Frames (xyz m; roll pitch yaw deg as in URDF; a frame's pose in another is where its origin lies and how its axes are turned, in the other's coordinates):
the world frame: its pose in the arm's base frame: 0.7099 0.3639 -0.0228 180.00 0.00 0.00
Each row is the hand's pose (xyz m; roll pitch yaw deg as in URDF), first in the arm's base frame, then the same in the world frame.
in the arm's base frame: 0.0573 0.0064 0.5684 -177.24 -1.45 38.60
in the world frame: -0.6526 0.3575 -0.5912 2.76 1.45 -38.60
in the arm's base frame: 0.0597 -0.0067 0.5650 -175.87 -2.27 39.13
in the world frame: -0.6502 0.3706 -0.5878 4.13 2.27 -39.13
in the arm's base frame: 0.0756 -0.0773 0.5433 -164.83 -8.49 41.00
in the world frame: -0.6343 0.4412 -0.5661 15.17 8.49 -41.00
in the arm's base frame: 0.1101 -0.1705 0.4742 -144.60 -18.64 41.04
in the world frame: -0.5998 0.5344 -0.4970 35.40 18.64 -41.04
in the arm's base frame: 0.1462 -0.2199 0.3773 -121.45 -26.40 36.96
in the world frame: -0.5637 0.5838 -0.4001 58.55 26.40 -36.96
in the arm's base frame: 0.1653 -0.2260 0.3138 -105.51 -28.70 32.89
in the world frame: -0.5446 0.5899 -0.3366 74.49 28.70 -32.89
